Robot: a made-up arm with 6 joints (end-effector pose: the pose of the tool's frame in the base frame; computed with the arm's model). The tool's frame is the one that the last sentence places. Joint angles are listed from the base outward.
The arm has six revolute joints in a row. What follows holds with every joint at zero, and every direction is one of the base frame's.
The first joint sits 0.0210 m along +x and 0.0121 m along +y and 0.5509 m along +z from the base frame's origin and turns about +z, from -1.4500 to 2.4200 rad.
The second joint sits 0.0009 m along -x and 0.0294 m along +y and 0.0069 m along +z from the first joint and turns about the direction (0.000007, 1, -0.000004), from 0.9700 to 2.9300 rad.
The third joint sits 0.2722 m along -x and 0.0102 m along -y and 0.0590 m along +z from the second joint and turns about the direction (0.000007, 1, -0.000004), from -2.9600 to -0.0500 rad.
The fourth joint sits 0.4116 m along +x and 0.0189 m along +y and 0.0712 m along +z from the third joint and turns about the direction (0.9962, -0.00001, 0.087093), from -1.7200 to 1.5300 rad.
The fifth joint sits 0.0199 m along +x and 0.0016 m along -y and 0.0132 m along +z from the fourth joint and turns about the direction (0.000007, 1, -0.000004), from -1.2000 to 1.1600 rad.
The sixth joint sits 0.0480 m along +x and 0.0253 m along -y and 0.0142 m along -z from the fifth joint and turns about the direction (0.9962, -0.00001, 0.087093), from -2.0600 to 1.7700 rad.
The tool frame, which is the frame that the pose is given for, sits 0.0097 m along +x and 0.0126 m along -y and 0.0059 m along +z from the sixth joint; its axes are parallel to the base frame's.
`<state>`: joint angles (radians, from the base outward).
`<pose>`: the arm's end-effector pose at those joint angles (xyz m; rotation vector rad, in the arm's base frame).
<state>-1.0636 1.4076 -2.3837 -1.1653 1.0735 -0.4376</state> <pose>0.1000 -0.1614 1.2603 -0.7315 0.8463 -2.0296</pose>
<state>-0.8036 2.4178 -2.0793 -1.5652 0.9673 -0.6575</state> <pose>0.5120 -0.4988 0.6450 -1.5245 2.0715 -0.6878</pose>
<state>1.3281 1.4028 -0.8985 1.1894 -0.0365 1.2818</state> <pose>0.0941 0.4709 0.6324 1.7978 1.6189 0.2012</pose>
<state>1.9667 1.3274 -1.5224 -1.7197 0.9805 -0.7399</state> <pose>-0.1432 0.3940 1.0358 -1.8206 -1.0505 0.1764</pose>
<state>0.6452 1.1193 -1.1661 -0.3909 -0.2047 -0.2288</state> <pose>0.3485 0.2683 0.9553 -0.5114 -0.4411 0.5695</pose>
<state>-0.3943 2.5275 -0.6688 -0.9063 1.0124 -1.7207</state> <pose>0.1933 -0.0660 0.2088 0.9766 -1.5591 -2.3701</pose>
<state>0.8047 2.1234 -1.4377 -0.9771 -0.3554 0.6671</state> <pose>0.4509 0.4941 0.5390 -0.4026 0.3237 1.1198</pose>
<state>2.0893 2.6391 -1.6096 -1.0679 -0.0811 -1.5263</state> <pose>-0.3105 0.5195 0.2726 1.4649 1.9764 -1.1573</pose>
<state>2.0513 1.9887 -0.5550 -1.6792 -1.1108 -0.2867</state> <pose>-0.2212 0.2612 0.3378 0.5316 0.8525 -2.3976</pose>
